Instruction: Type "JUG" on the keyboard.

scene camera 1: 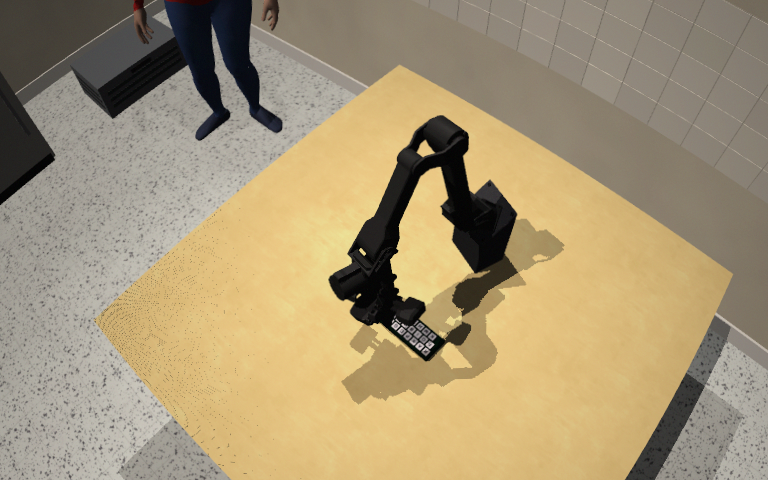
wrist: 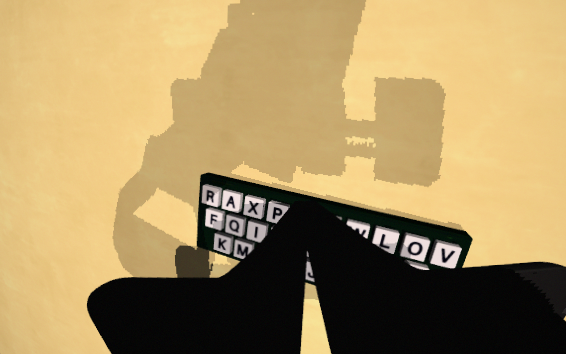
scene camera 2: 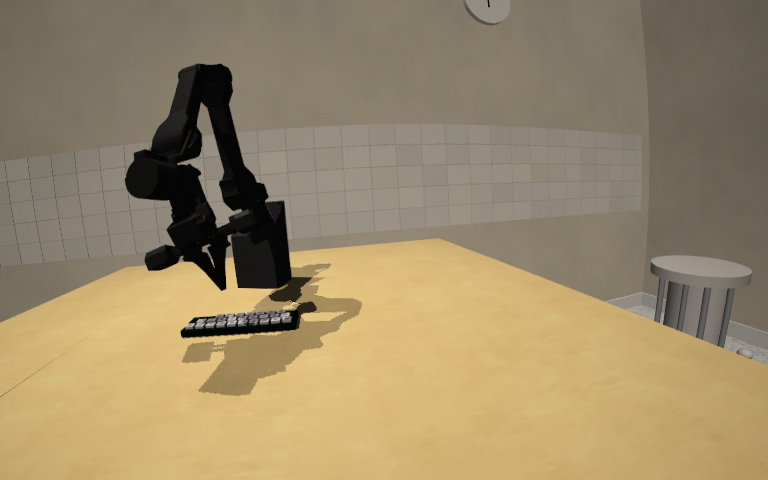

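Seen in the pictures: gripper, fingertip midpoint: (scene camera 1: 388, 325) (wrist: 304, 210) (scene camera 2: 224, 290); arm's base, origin of the base link: (scene camera 1: 487, 215) (scene camera 2: 259, 218).
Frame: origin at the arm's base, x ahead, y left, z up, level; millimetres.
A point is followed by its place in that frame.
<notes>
A dark green keyboard (scene camera 1: 420, 334) @(x 285, y -56, z -154 mm) (scene camera 2: 240, 323) @(x 299, y -106, z -155 mm) (wrist: 255, 206) @(x 308, y -67, z -154 mm) with pale letter keys lies flat on the table. My gripper (scene camera 2: 224, 289) @(x 320, y -125, z -86 mm) (wrist: 304, 210) @(x 320, y -125, z -86 mm) is shut and empty. Its tips point down above the keyboard, with a gap between tips and keys in scene camera 2. In the wrist view the black fingers hide the keyboard's middle and much of its lower right. A lower-row key that looks like J (wrist: 310, 271) @(x 252, y -100, z -154 mm) shows partly through the slit between the fingers. The U and G keys cannot be made out. R, A, X, P, F, Q, I, K, M, L, O and V can be read.
The arm's base (scene camera 1: 484, 240) @(x 54, y 13, z -27 mm) (scene camera 2: 261, 254) @(x 45, y -13, z -85 mm) stands on the wooden table (scene camera 1: 566, 350) @(x 187, y 302, z -172 mm) (scene camera 2: 453, 396) @(x 632, y 71, z -172 mm) behind the keyboard. The arm's shadow falls across and around the keyboard. A person (scene camera 1: 218, 50) stands on the floor beyond the table, and a round stool (scene camera 2: 700, 270) stands off to the right.
</notes>
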